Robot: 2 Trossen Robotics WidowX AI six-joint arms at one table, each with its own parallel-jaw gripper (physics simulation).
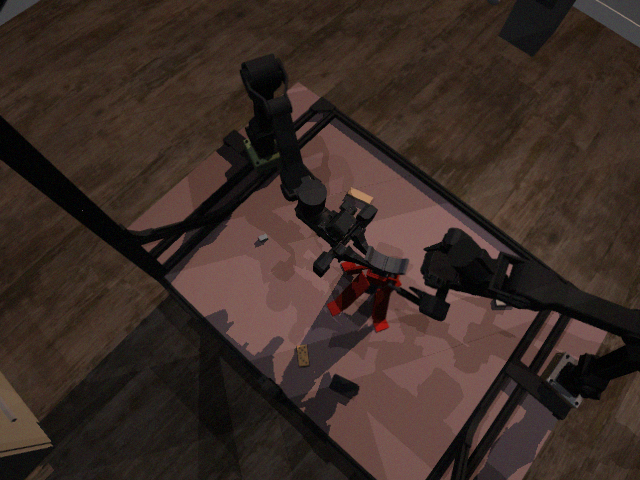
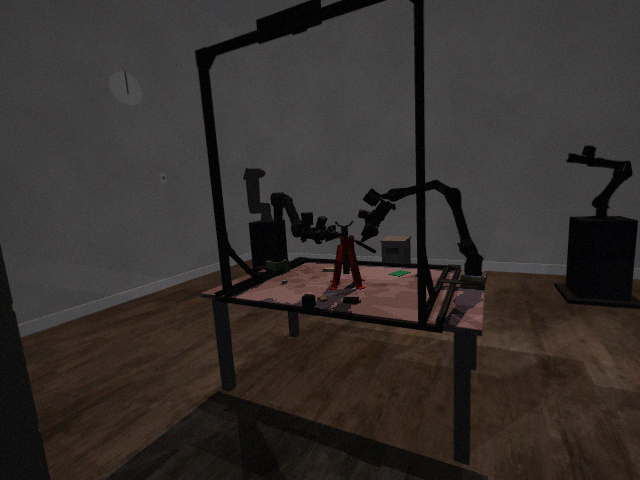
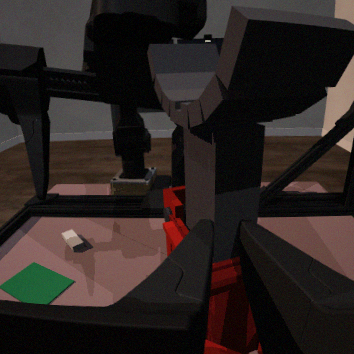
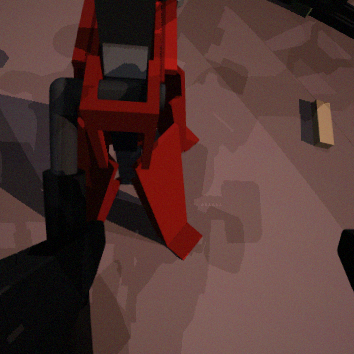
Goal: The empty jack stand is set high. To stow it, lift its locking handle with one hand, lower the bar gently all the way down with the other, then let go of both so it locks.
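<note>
The red jack stand (image 1: pixel 366 291) (image 2: pixel 346 263) (image 4: pixel 165 175) stands upright mid-table. Its dark bar (image 3: pixel 200 168) is raised, with the grey saddle (image 1: pixel 387 262) (image 3: pixel 182 81) on top. My left gripper (image 1: pixel 358 251) (image 2: pixel 333 233) (image 3: pixel 223 230) is shut on the bar just under the saddle. The locking handle (image 1: pixel 433 305) (image 2: pixel 366 247) (image 4: pixel 63 140) sticks out sideways from the stand, ending in a black grip. My right gripper (image 1: pixel 438 282) (image 2: pixel 369 232) (image 4: pixel 222 237) is open and empty above the handle's grip; the grip lies beside one finger, not between the two.
On the table lie a tan block (image 1: pixel 361 195) (image 4: pixel 324 123), a small pale block (image 1: pixel 263 237) (image 3: pixel 71 239), a yellow piece (image 1: pixel 302 355), a black block (image 1: pixel 344 385) and a flat green square (image 2: pixel 399 272) (image 3: pixel 35 282). A black frame (image 2: pixel 210 190) rims the table.
</note>
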